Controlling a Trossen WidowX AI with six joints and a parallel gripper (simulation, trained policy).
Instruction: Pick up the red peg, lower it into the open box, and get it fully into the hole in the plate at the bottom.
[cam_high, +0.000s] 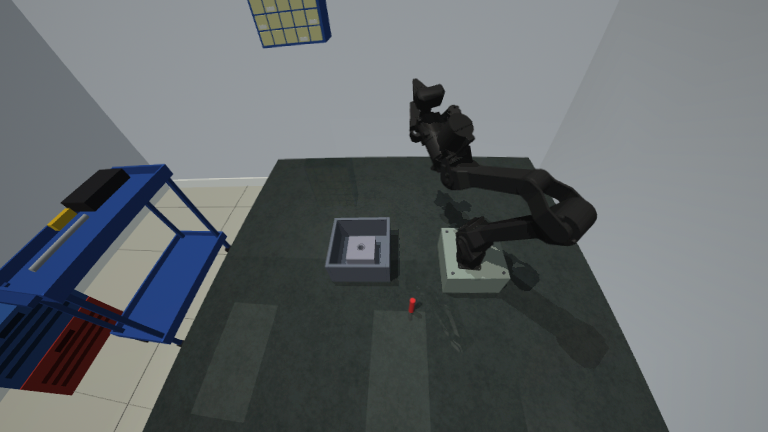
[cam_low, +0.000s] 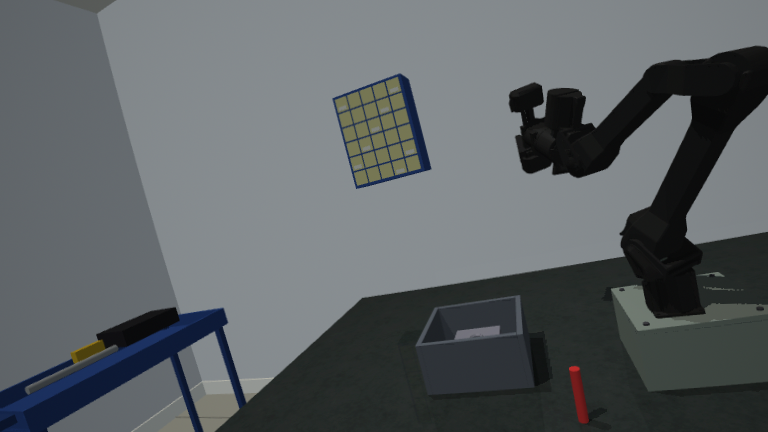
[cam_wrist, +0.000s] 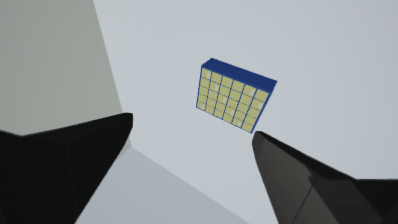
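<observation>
The red peg lies 40 mm behind my gripper tip, 400 mm to the left of it and 430 mm below it. Round my gripper tip: light plate: 140 mm ahead, 230 mm to the left, 420 mm below; then grey box: 140 mm ahead, 230 mm to the left, 440 mm below.
</observation>
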